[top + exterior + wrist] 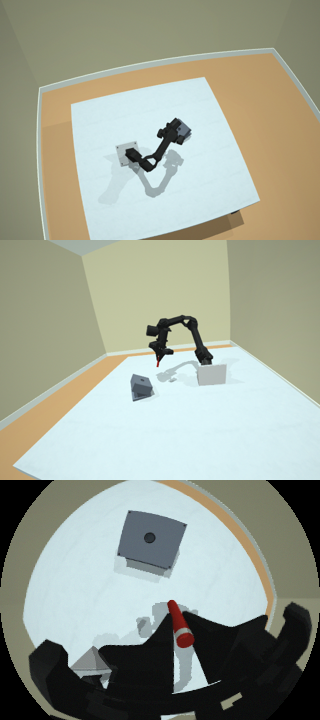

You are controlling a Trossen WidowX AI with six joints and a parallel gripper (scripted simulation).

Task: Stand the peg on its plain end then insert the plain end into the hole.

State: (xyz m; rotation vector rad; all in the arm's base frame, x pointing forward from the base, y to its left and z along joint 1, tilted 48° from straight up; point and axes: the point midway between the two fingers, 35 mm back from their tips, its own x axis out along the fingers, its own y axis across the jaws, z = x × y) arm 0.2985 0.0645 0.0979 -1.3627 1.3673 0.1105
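Right now my gripper tip is 120 mm to the right of the grey sloped panel, 100 mm short of it and 90 mm above it. Also, from my gripper tip: red peg (20 mm above, 10 mm behind).
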